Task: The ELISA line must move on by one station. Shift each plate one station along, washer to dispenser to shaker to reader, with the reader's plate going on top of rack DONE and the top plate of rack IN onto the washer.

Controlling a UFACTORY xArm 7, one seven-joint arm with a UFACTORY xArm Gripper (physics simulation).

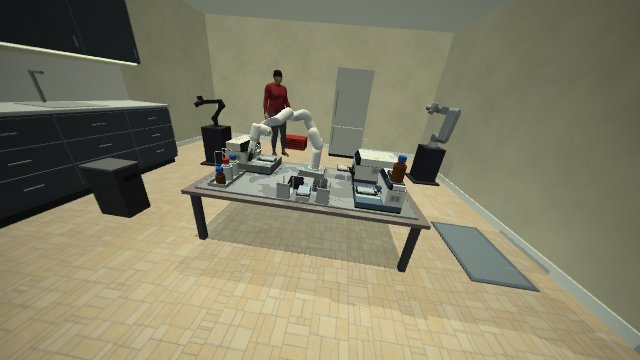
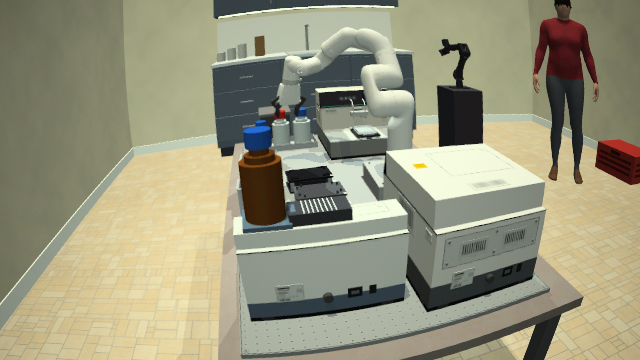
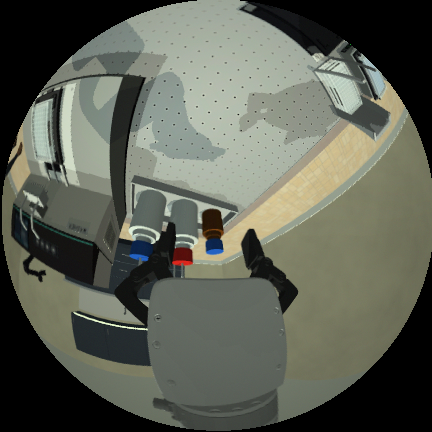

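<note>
My gripper is open and empty, hanging above and near the capped bottles at the table's left end. A pale machine with tubes stands beside it; a plate lies on its deck. At the right, a plate lies on a blue-based machine. A plate shows beside the large white box-shaped machine. A light blue-topped plate sits between upright grey panels at the front. Machine and rack labels are unreadable.
Bottles with red and blue caps stand in a tray. A large brown bottle stands on the right-hand machine. Black units lie mid-table. A person stands behind the table.
</note>
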